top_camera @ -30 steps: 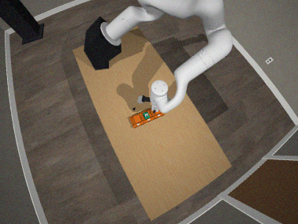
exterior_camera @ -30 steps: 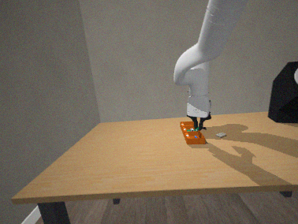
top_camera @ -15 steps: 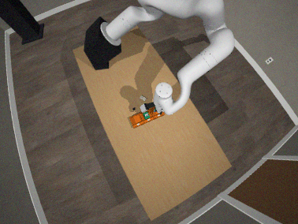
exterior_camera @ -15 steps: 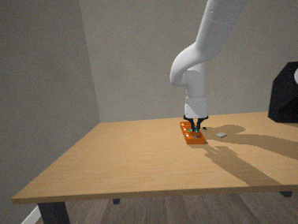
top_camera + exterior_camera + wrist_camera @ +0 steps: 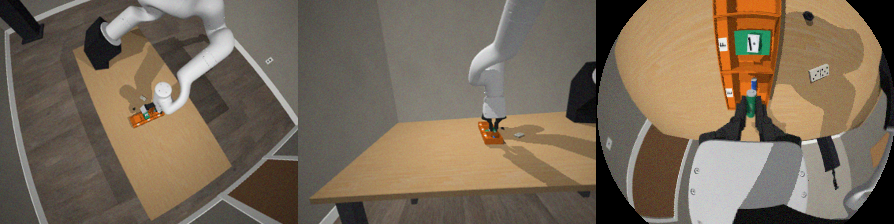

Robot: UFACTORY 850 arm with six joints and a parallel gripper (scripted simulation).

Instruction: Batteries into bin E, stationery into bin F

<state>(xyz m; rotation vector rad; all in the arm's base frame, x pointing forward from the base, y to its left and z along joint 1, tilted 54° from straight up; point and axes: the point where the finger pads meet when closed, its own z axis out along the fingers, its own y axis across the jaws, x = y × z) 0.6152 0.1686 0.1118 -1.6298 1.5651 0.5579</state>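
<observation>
The blue piece is 6 cm below my hand. The rest, counted from my hand: small grey thing: 1 cm ahead, 8 cm to the right, 5 cm below; then green battery: 2 cm below; then orange bin tray: 2 cm ahead, 8 cm to the right, 6 cm below.
</observation>
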